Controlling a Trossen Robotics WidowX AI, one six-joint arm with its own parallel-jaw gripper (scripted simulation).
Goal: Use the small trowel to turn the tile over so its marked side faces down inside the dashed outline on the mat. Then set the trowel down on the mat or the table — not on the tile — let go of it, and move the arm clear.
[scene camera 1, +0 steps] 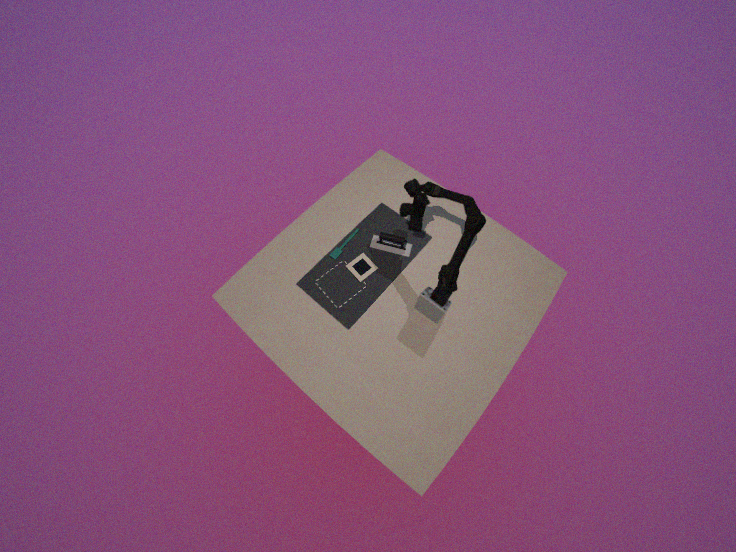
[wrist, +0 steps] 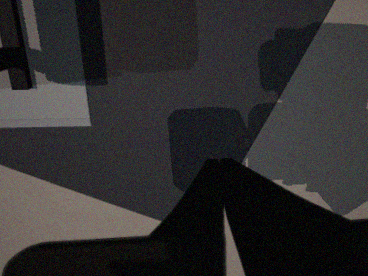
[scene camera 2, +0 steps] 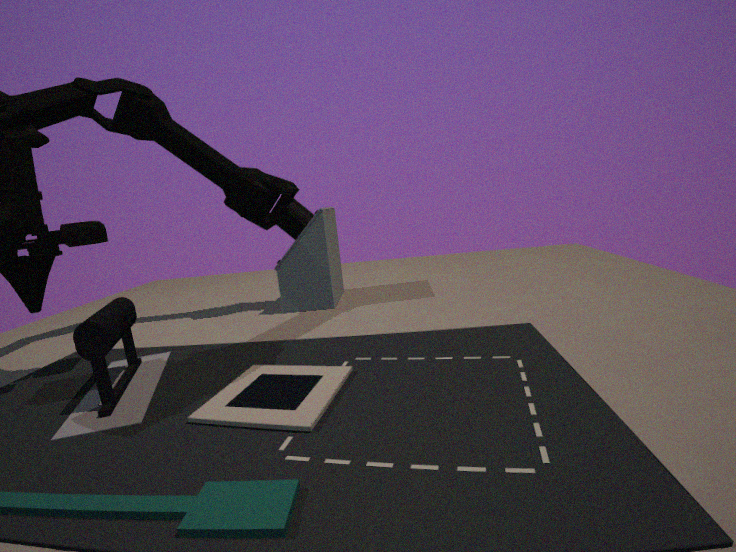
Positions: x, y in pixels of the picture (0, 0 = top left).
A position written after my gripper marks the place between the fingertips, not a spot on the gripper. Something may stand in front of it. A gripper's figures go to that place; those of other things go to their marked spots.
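My gripper (scene camera 2: 36, 312): 61 cm from the lens. A tile (scene camera 2: 265, 396): 38 cm from the lens. A dark mat (scene camera 2: 601, 481): 28 cm from the lens. The spots on the tile and the dark mat are 26 cm apart.
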